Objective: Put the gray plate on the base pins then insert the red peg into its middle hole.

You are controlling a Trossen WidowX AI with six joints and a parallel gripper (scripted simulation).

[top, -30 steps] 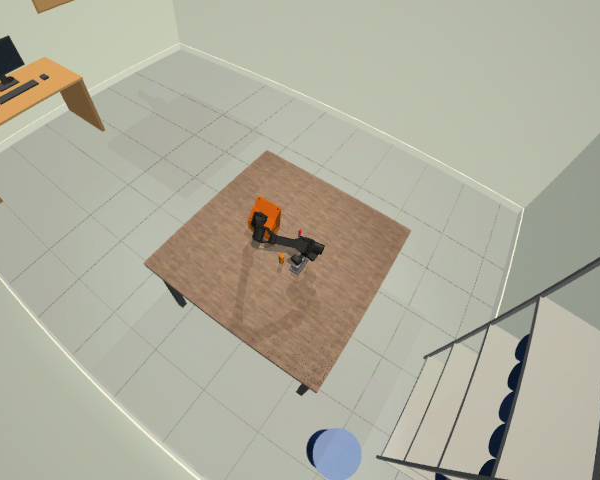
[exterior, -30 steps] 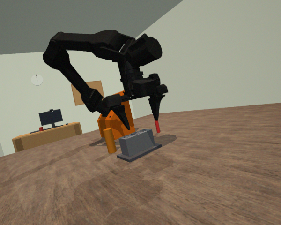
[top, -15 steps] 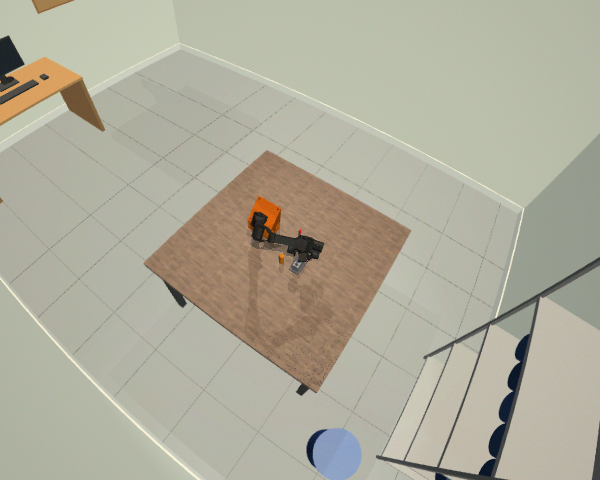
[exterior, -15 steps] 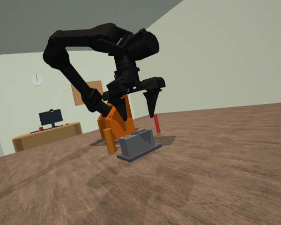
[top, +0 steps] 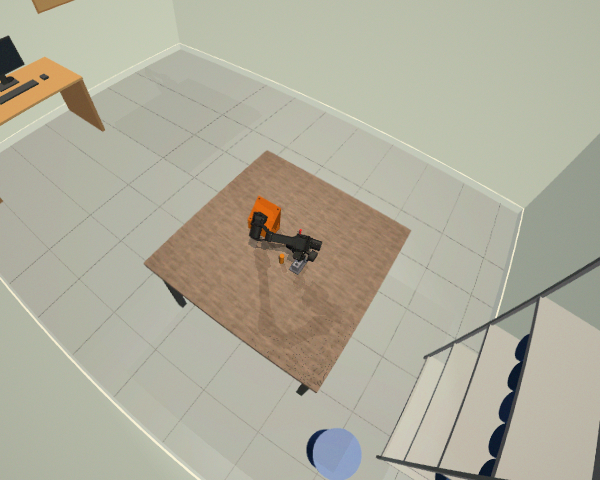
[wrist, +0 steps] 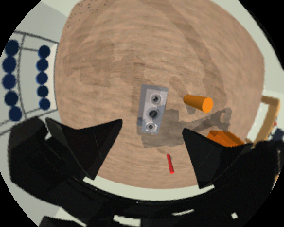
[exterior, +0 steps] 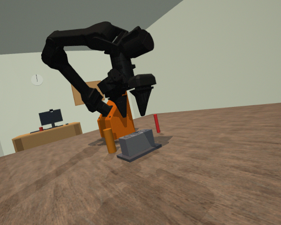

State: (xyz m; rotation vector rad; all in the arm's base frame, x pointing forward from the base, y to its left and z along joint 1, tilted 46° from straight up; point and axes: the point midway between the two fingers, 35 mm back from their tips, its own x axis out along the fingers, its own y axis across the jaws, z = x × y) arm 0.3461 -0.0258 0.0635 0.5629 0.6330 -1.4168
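The gray plate is 60 mm below my gripper tip. Also, from my gripper tip: flat base 100 mm below; then red peg 120 mm behind, 180 mm to the left, 70 mm below; then orange cylinder 100 mm behind, 50 mm to the right, 70 mm below.
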